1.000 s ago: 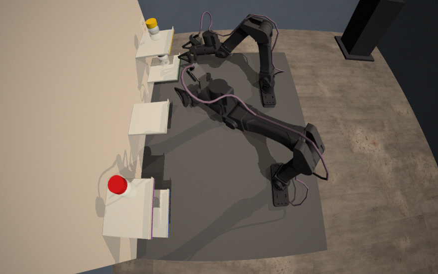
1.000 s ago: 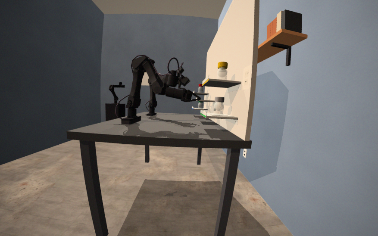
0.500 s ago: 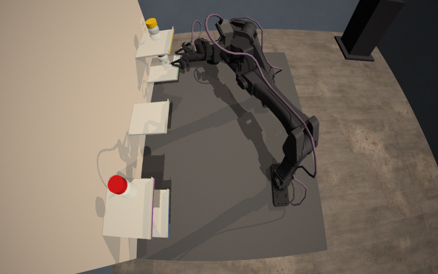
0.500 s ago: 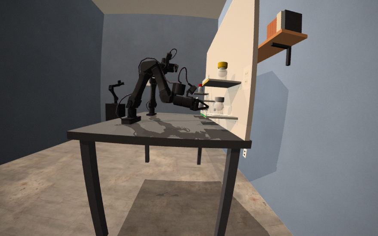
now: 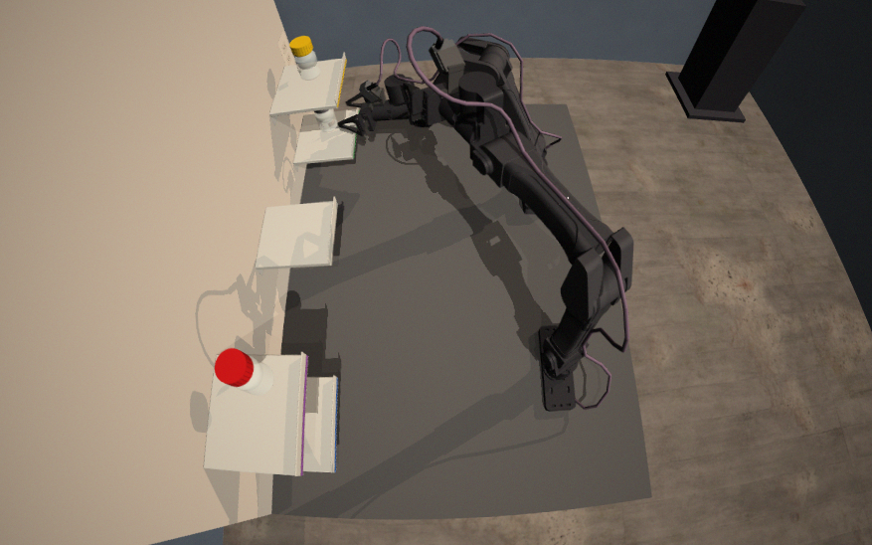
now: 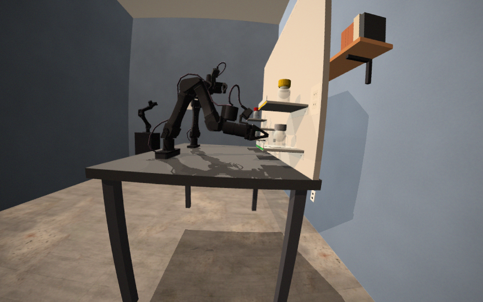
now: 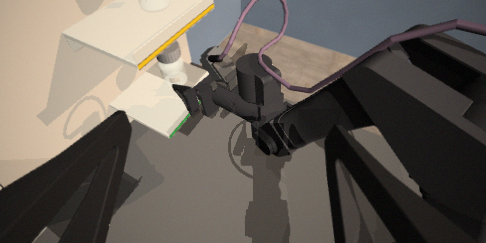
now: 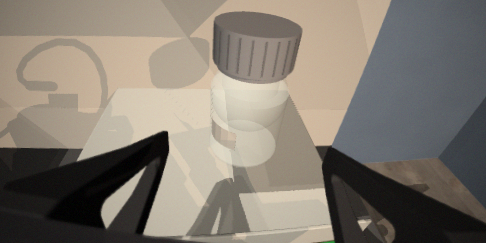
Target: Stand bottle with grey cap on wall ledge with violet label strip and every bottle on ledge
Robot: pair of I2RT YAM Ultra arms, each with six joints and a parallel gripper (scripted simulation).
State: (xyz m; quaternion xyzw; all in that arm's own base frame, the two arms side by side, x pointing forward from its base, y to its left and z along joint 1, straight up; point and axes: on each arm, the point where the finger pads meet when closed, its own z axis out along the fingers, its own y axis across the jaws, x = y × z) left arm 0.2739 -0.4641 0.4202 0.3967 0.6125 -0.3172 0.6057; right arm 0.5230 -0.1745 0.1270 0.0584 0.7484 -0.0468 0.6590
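The grey-cap bottle is 60 mm ahead of my right hand and 10 mm to the right of it. Round my right hand: yellow-capped bottle (190 mm above, 70 mm ahead, 20 mm to the right); green-capped bottle (770 mm to the left, 50 mm ahead); beige wall (430 mm to the left, 300 mm above, 160 mm ahead).
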